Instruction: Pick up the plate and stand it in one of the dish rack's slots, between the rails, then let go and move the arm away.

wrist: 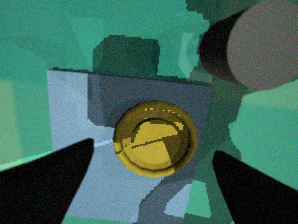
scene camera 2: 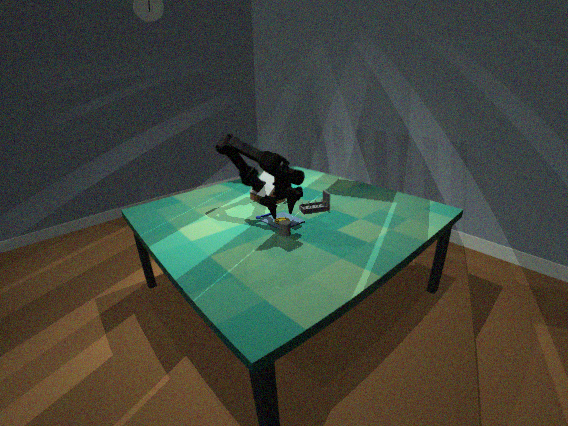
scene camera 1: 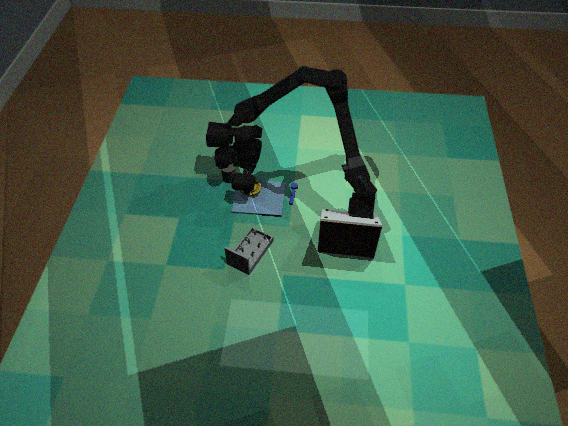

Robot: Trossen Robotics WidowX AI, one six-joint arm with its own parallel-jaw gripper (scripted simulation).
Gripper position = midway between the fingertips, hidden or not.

The gripper [scene camera 1: 248, 183] is open, with nothing in its grasp. Further things: a yellow plate [wrist: 155, 138] and a grey dish rack [scene camera 1: 250, 250].
The gripper is seen too in the wrist view [wrist: 154, 150] and in scene camera 2 [scene camera 2: 282, 216]. The wrist view misses the grey dish rack: it is out of frame.
